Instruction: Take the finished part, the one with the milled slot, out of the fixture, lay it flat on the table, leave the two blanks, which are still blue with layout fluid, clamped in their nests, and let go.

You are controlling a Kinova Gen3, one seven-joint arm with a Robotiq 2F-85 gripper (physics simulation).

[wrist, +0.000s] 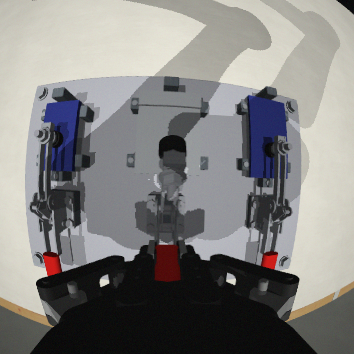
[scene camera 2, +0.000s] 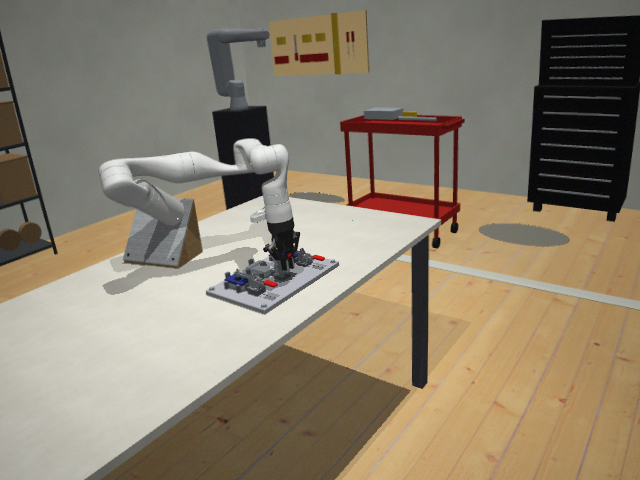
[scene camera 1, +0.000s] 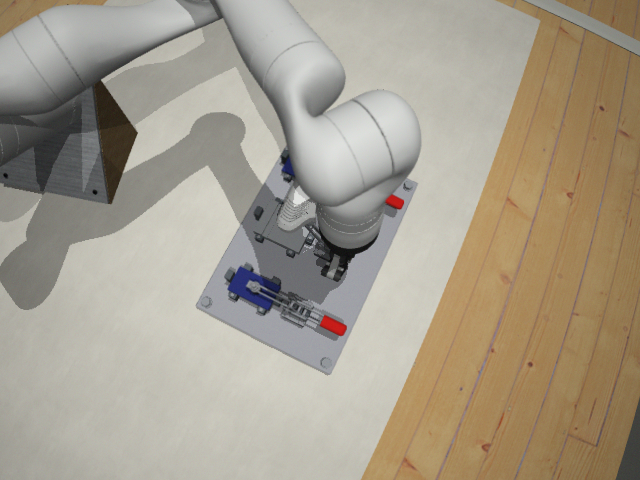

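Seen in the pictures: gripper, fingertip midpoint: (wrist: 166, 249) (scene camera 2: 288, 269); arm's base, link origin: (scene camera 2: 173, 213).
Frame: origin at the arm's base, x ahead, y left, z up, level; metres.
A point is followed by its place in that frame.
The finished part (scene camera 1: 279, 238) @[x 0.397, y -0.026, z -0.119 m] (wrist: 150, 125) @[x 0.390, y -0.020, z -0.119 m] is a bare grey plate lying in the middle nest; its slot cannot be made out. My gripper (scene camera 2: 285, 262) @[x 0.502, y -0.004, z -0.109 m] (wrist: 166, 249) @[x 0.502, y -0.004, z -0.109 m] is shut on the middle clamp's red handle (wrist: 167, 270) @[x 0.500, y -0.005, z -0.066 m], low over the fixture's handle side. That clamp's arm is tilted up off the part, its black pad (wrist: 172, 144) @[x 0.419, y -0.004, z -0.051 m] showing towards the wrist camera. One blue blank (scene camera 1: 239, 281) @[x 0.373, y -0.114, z -0.114 m] (scene camera 2: 236, 279) (wrist: 67, 112) @[x 0.376, y -0.103, z -0.114 m] sits clamped in the left nest of the wrist view, the other blue blank (scene camera 1: 287, 167) @[x 0.353, y 0.091, z -0.124 m] (wrist: 266, 112) @[x 0.364, y 0.105, z -0.124 m] in the right nest. My fingertips are hidden in scene camera 1.
The fixture plate (scene camera 1: 268, 341) @[x 0.450, y -0.175, z -0.140 m] (scene camera 2: 305, 285) @[x 0.560, y -0.005, z -0.147 m] (wrist: 110, 240) @[x 0.507, y -0.063, z -0.140 m] lies on the pale table (scene camera 1: 155, 387) @[x 0.321, y -0.318, z -0.155 m] (scene camera 2: 103, 351) @[x 0.316, y -0.518, z -0.155 m]. The outer clamps' red handles (scene camera 1: 333, 325) @[x 0.529, y -0.115, z -0.094 m] (scene camera 2: 270, 283) @[x 0.534, y -0.122, z -0.094 m] (wrist: 52, 264) @[x 0.520, y -0.112, z -0.094 m] (wrist: 270, 260) @[x 0.522, y 0.103, z -0.103 m] stand either side of my gripper. The robot's wedge-shaped base (scene camera 1: 67, 175) @[x 0.015, y -0.085, z -0.108 m] (scene camera 2: 155, 242) @[x -0.027, y -0.076, z -0.086 m] is behind the nests.
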